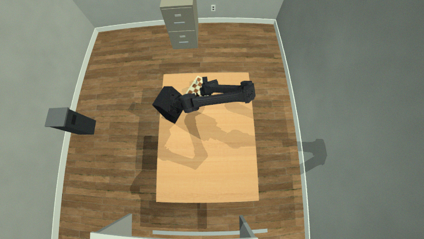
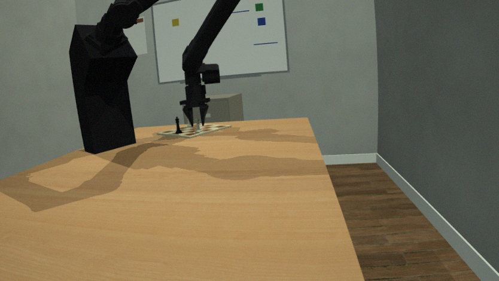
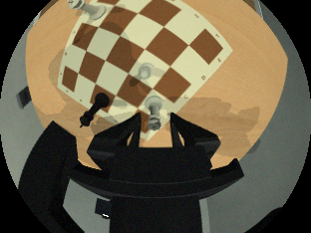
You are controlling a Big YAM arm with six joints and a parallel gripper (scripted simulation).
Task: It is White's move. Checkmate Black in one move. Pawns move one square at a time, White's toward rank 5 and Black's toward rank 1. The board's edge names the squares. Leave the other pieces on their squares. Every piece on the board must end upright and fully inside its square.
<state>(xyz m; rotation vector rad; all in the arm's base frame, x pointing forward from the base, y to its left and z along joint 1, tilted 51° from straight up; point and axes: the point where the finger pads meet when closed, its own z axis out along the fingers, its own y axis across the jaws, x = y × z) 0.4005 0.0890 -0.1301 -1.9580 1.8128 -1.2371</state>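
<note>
Now: the short white piece 60 mm to the left of my hand and 20 mm below it. From my hand the other things lie so: black king 80 mm behind, 30 mm to the left; tall white piece 160 mm to the left, 50 mm behind; chessboard 80 mm to the left, 30 mm below, 30 mm behind.
</note>
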